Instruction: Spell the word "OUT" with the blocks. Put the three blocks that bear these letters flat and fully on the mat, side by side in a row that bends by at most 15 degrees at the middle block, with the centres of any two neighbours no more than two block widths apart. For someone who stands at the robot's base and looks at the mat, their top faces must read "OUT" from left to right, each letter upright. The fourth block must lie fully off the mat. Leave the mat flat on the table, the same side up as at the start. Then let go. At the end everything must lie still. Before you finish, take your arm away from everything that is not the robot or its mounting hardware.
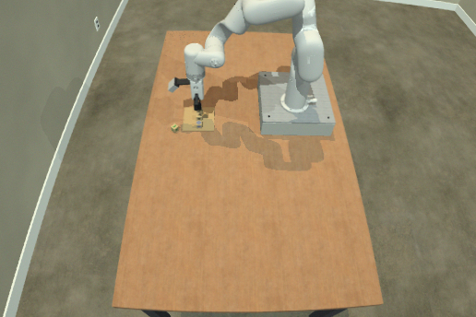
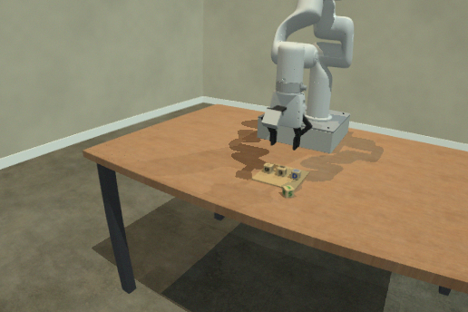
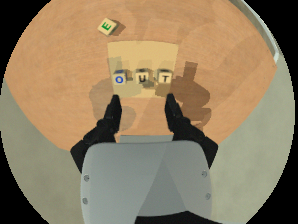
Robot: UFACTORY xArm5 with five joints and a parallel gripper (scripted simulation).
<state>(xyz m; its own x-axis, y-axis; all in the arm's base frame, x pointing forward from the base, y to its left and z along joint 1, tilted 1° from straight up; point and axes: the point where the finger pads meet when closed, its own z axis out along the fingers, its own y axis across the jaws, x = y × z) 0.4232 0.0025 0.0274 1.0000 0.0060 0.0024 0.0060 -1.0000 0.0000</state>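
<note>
The U block lies 10 cm below my hand. Round my hand: tan mat (11 cm below).
</note>
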